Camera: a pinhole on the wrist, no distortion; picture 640 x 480 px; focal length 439.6 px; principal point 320.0 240.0 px. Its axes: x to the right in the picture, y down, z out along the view. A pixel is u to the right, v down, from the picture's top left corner.
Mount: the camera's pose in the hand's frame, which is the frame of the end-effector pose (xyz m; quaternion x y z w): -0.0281 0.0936 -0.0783 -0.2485 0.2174 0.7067 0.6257
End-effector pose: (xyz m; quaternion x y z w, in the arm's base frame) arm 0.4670 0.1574 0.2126 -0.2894 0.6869 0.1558 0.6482
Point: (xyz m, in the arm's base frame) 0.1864 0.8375 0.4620
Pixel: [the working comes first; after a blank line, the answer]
In the camera's frame: 0.3322 0.2787 0.5561

582.6 460.3
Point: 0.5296 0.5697 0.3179
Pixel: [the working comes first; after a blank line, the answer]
In the camera's frame: -0.0737 0.1314 0.4018

239.4 383.7
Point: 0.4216 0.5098 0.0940
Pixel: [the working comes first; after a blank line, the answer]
In the camera's frame: 0.0070 -0.1036 0.3411

329.0 106.5
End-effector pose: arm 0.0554 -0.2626 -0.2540 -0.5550 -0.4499 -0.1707 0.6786
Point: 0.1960 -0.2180 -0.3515
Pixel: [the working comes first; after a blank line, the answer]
In the camera's frame: 0.0219 -0.0475 0.0960

420.4 22.3
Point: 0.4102 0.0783 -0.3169
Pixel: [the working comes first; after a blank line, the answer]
In the camera's frame: 0.0708 -0.2970 0.3610

outside the picture
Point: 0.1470 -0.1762 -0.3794
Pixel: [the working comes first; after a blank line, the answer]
In the camera's frame: -0.0157 -0.0099 0.1418

271.4 209.2
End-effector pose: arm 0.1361 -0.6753 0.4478 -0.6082 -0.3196 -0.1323 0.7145
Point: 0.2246 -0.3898 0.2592
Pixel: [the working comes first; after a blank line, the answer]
In the camera's frame: -0.0672 -0.0576 0.3475

235.1 167.1
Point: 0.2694 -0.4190 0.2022
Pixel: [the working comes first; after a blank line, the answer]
In the camera's frame: 0.0108 -0.0584 0.3530

333.5 167.3
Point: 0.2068 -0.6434 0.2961
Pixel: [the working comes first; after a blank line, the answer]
In the camera's frame: 0.0081 -0.0039 0.1079

352.9 224.2
